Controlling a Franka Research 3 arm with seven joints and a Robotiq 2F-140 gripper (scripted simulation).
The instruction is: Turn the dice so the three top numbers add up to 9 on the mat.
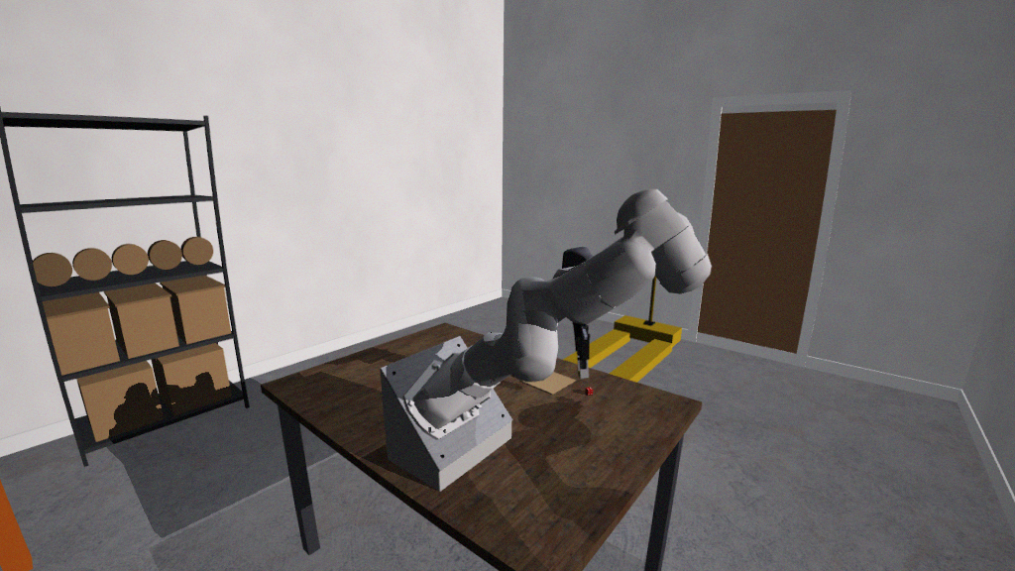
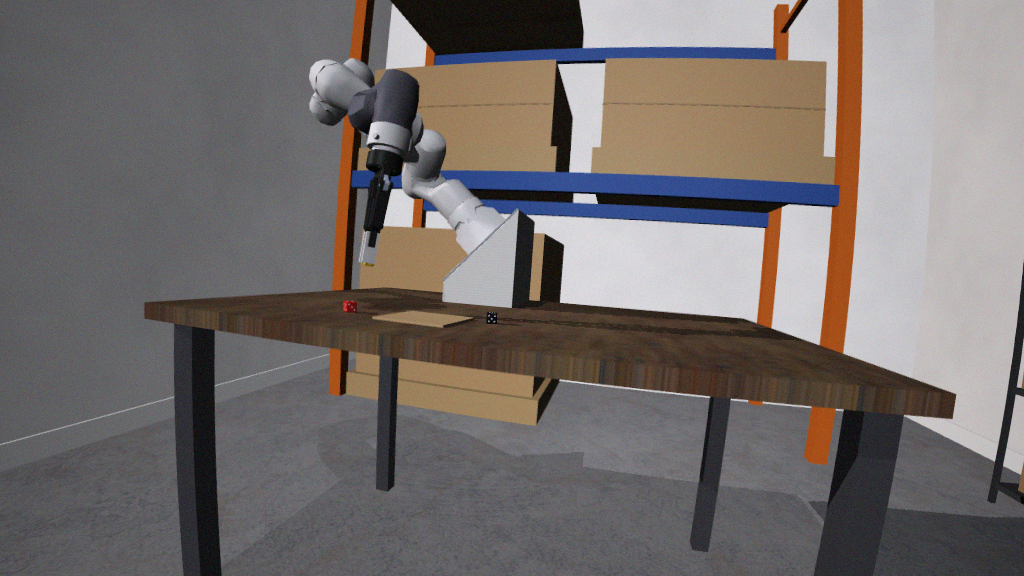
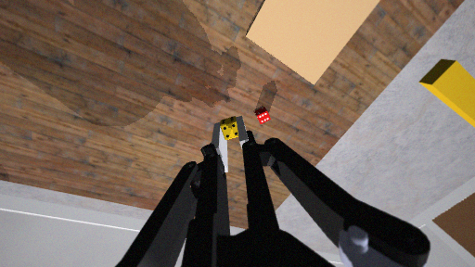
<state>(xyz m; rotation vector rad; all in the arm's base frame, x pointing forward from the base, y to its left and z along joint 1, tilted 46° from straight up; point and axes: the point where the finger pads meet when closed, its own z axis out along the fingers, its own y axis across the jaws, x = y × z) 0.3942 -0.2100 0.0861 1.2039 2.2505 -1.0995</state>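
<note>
My gripper is now 3 cm above the yellow die. From my hand the other things lie so: red die: 12 cm below, 7 cm ahead; black die: 28 cm to the left, 12 cm below, 6 cm ahead; tan mat: 16 cm to the left, 13 cm below, 8 cm ahead.
</note>
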